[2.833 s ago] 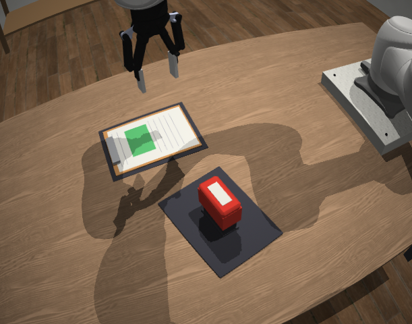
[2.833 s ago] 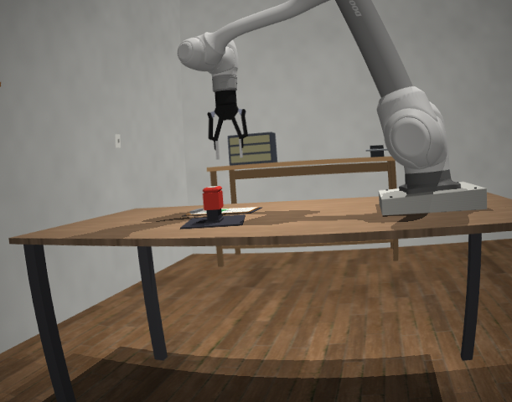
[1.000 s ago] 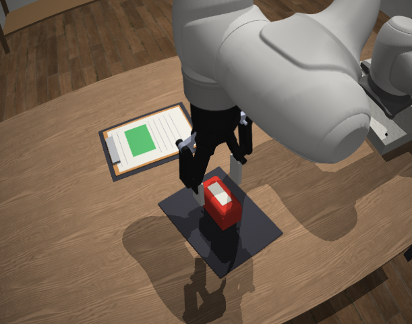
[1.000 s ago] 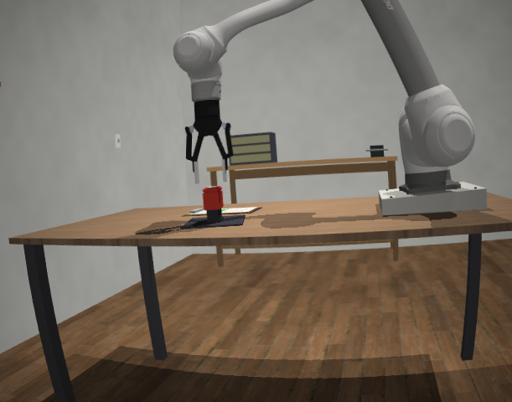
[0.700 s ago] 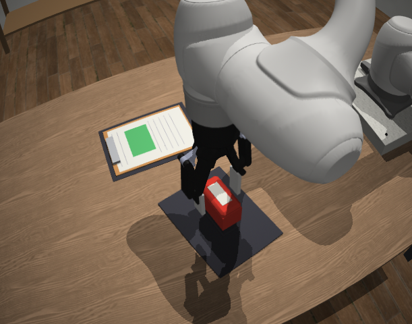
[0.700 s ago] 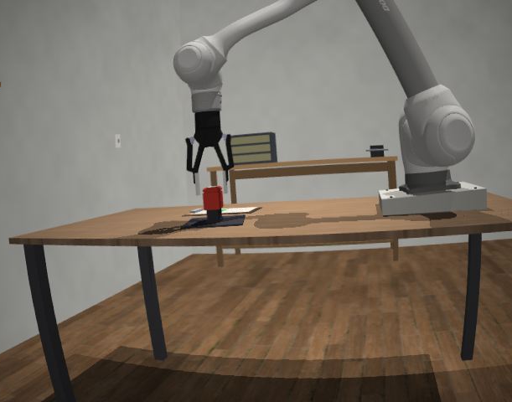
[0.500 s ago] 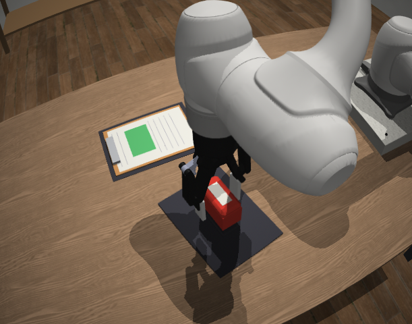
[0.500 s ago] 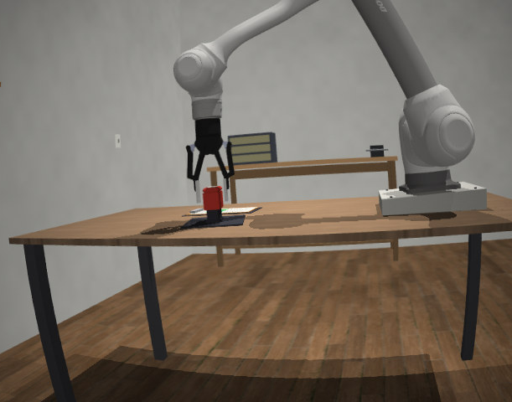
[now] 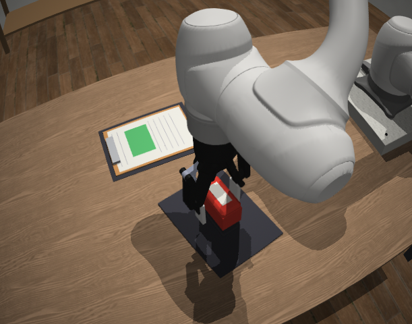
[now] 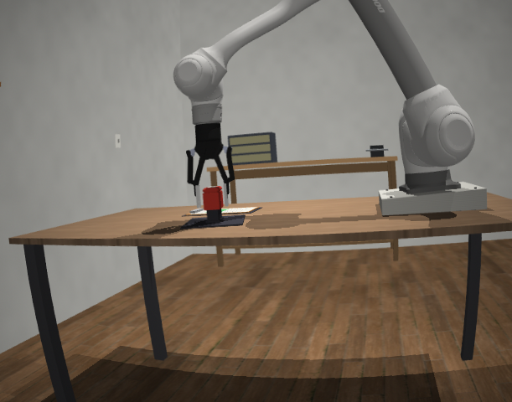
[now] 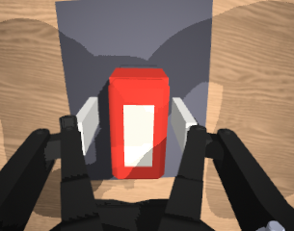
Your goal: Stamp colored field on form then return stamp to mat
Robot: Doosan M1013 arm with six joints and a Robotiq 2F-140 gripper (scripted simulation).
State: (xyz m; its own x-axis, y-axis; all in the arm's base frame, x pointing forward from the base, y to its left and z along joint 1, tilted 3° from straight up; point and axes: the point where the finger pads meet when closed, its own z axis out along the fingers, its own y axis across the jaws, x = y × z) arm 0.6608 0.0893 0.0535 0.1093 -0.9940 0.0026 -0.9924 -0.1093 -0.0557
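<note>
The red stamp is 2 cm below my hand. From my hand the other things lie so: mat: 7 cm below; clipboard: 6 cm ahead, 29 cm to the right, 7 cm below.
</note>
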